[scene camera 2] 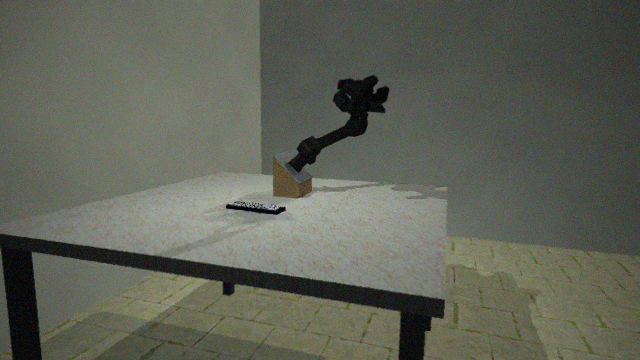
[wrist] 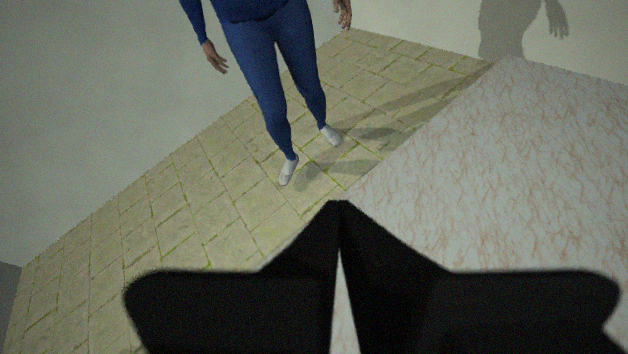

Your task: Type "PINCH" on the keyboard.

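Where they show: gripper, fingertip midpoint: [scene camera 2: 384, 111] [wrist: 337, 209]; arm's base, origin of the base link: [scene camera 2: 295, 166].
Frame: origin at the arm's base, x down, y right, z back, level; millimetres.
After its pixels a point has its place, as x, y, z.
Observation:
The black keyboard with pale keys [scene camera 2: 255, 207] {109, 58, -357} lies flat on the table in front of the arm's base in the scene view. It does not show in the wrist view. My gripper [wrist: 337, 209] {-241, -386, -231} is shut with its two black fingertips touching and nothing between them. In the scene view it is at the raised end of the arm [scene camera 2: 334, 137], high above the table, up and to the right of the keyboard. Its fingers are too dark and small to tell apart there. The individual key letters are too small to read.
The arm stands on a wooden wedge block [scene camera 2: 286, 181] {55, 14, -93} behind the keyboard. The pale veined table [scene camera 2: 225, 270] {135, -50, -864} [wrist: 525, 175] {124, -348, -580} has a dark front edge. A person in blue [wrist: 270, 75] stands on the tiled floor [wrist: 190, 215] beyond the table edge in the wrist view.

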